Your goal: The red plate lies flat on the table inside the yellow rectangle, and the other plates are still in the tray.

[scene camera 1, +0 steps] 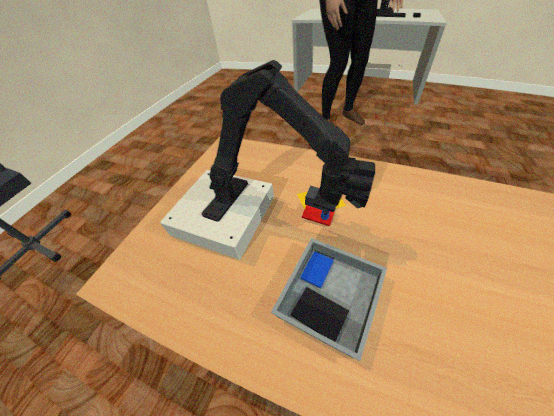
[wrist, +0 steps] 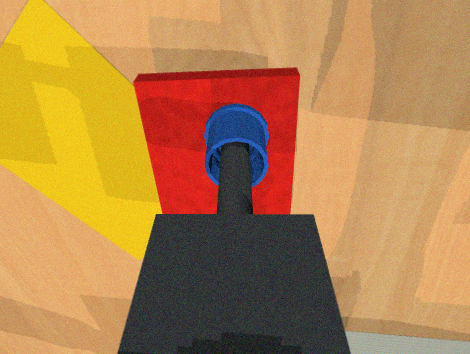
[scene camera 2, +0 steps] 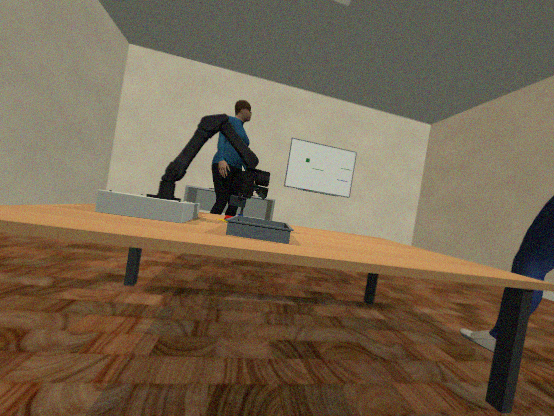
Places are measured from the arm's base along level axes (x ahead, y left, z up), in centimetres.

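Pixels of known places: hand, tool point: [scene camera 1: 324,217] [wrist: 235,121]; arm's base, link origin: [scene camera 1: 226,198] [scene camera 2: 165,198].
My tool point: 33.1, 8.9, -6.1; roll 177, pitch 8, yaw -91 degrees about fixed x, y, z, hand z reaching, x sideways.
Observation:
Ahead of a thing's pixels: the offset from my tool point to its top centre, as dx, dy, dz. "*": to the spot under its first point. Level surfaces: height alone.
My suction cup [scene camera 1: 325,215] [scene camera 2: 240,216] [wrist: 236,125] is blue and sits on the top face of the red plate @[-2.4, +0.6, +2.0] [scene camera 1: 311,214] [scene camera 2: 228,217] [wrist: 175,117], holding it. The plate looks level and close above the table; the exact gap is hard to tell. The yellow rectangle @[* -10.9, +7.3, -1.1] [scene camera 1: 302,197] [scene camera 2: 220,220] [wrist: 100,125] is partly hidden by the plate and tool. In the wrist view the plate overlaps its right side, is turned relative to it, and reaches well outside it. The blue plate @[+3.6, -19.0, +0.1] [scene camera 1: 317,269] and the black plate @[+8.2, -30.7, +0.1] [scene camera 1: 320,312] lie in the grey tray @[+9.3, -25.1, +3.8] [scene camera 1: 372,311] [scene camera 2: 257,231].
The white base block [scene camera 1: 200,227] [scene camera 2: 145,207] carries the arm, to the left of the yellow rectangle in scene camera 1. The tray's raised walls stand nearer that camera than the red plate. A person [scene camera 1: 350,50] [scene camera 2: 232,145] stands behind the wooden table @[dz -1.2] [scene camera 1: 465,260] [scene camera 2: 350,250].

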